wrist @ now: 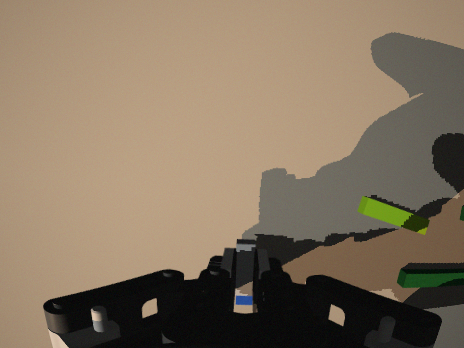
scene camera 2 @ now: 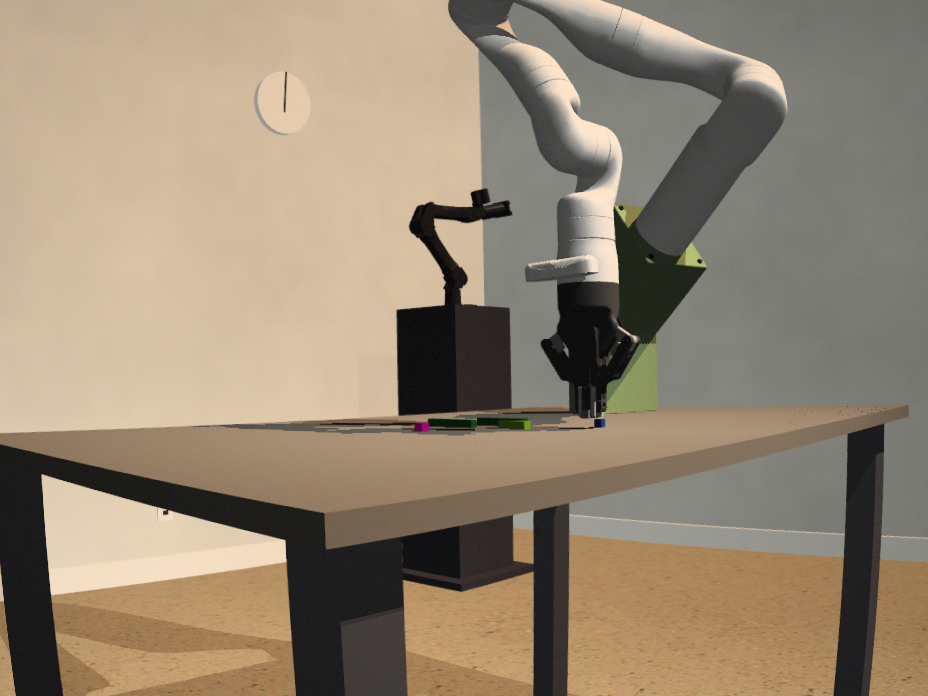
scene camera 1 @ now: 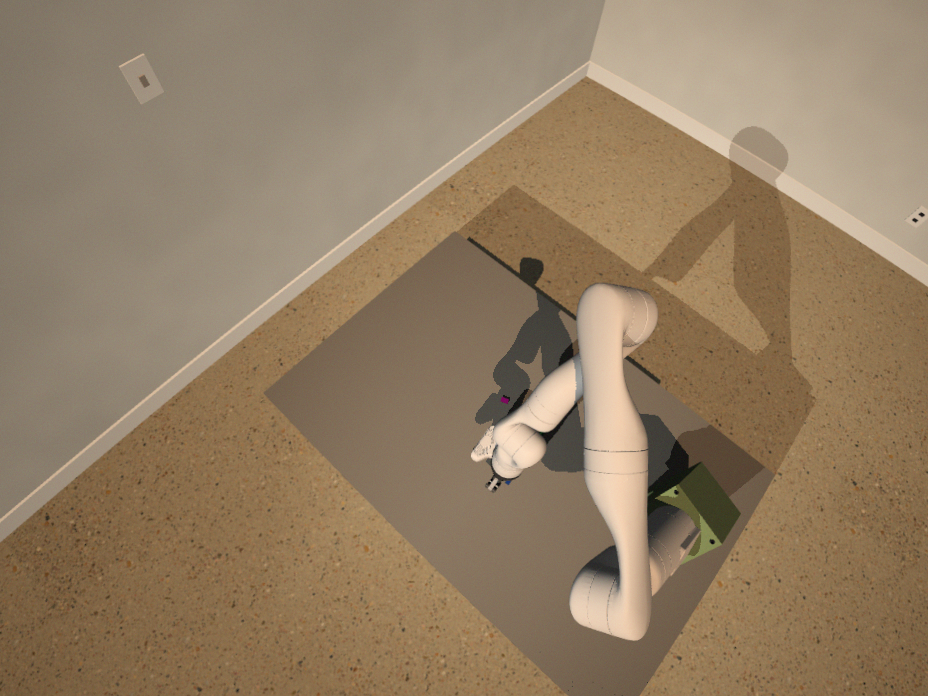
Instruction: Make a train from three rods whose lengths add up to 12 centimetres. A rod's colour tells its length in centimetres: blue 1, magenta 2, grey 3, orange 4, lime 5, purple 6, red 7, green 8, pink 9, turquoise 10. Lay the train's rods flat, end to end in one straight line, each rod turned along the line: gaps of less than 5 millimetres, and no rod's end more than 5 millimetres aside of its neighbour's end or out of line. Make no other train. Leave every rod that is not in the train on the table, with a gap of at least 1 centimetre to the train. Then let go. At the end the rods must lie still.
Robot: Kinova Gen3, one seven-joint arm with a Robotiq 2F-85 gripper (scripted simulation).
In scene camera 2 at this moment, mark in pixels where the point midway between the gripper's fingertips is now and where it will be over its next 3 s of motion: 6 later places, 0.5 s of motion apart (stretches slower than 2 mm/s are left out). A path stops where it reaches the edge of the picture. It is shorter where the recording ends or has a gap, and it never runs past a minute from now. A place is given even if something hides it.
My gripper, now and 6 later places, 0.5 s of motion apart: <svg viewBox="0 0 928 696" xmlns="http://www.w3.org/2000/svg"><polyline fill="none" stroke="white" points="591,417 589,424 590,427 595,416 598,376 591,354 589,349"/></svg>
